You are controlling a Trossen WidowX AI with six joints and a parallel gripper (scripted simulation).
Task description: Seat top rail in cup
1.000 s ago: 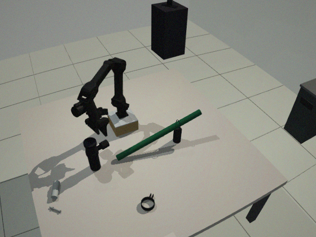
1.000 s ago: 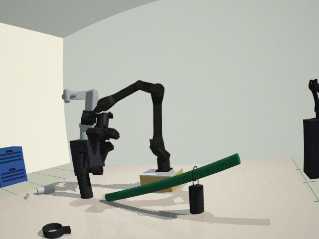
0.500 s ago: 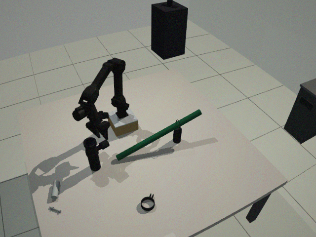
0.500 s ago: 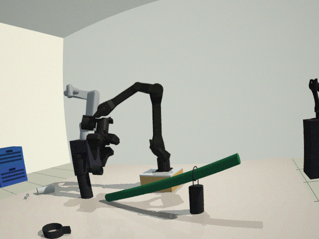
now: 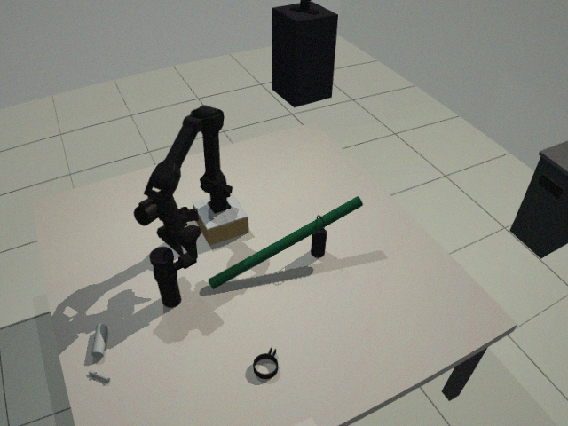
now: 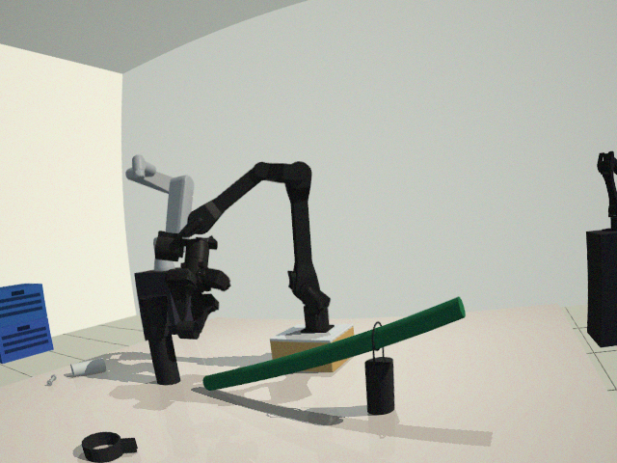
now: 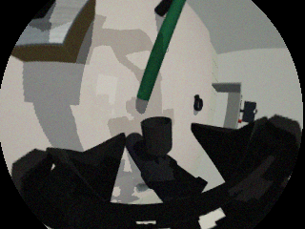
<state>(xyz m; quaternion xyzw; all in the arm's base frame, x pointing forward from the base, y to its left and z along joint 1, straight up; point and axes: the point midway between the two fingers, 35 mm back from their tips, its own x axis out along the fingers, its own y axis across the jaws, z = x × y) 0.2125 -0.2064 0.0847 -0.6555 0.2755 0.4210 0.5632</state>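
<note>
My gripper tip is now 10 mm short of the black rail-end cup, 20 mm to the left of it and 10 mm above it. The rest, counted from my gripper tip: short black post (70 mm ahead, 420 mm to the left, 30 mm below); then grey tube (80 mm ahead, 340 mm to the right, 120 mm below); then bolt (190 mm ahead, 370 mm to the right, 130 mm below).
</note>
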